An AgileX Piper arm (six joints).
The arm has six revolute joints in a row. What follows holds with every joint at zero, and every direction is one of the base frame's.
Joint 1 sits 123 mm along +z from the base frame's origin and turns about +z.
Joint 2 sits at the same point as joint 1 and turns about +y.
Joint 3 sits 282.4 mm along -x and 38.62 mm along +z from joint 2 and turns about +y.
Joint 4 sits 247.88 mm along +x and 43.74 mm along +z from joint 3 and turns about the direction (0.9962, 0, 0.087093).
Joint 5 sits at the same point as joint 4 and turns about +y.
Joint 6 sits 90.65 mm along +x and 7.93 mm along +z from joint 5 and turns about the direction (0.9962, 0, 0.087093).
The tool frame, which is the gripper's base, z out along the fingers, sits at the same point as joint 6; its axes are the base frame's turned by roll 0, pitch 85.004 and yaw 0 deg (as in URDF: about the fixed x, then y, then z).
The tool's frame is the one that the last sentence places.
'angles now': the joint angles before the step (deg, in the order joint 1, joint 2, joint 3, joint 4, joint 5, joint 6). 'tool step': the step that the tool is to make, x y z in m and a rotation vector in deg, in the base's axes. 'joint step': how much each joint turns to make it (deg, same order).
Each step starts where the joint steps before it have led.
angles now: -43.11, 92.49, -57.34, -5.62, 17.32, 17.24
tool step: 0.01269, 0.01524, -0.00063, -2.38, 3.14, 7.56
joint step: 3.35, 0.00, 0.00, 0.13, 0.62, -5.86
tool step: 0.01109, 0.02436, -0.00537, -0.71, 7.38, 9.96
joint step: 4.57, 0.03, 0.00, -0.04, 5.16, -7.51
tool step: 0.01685, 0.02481, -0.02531, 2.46, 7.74, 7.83
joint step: 5.25, 3.76, 0.00, 0.00, 3.96, -3.48
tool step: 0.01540, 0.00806, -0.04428, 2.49, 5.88, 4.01
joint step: 2.42, 7.72, -0.10, 0.01, -1.34, -1.67
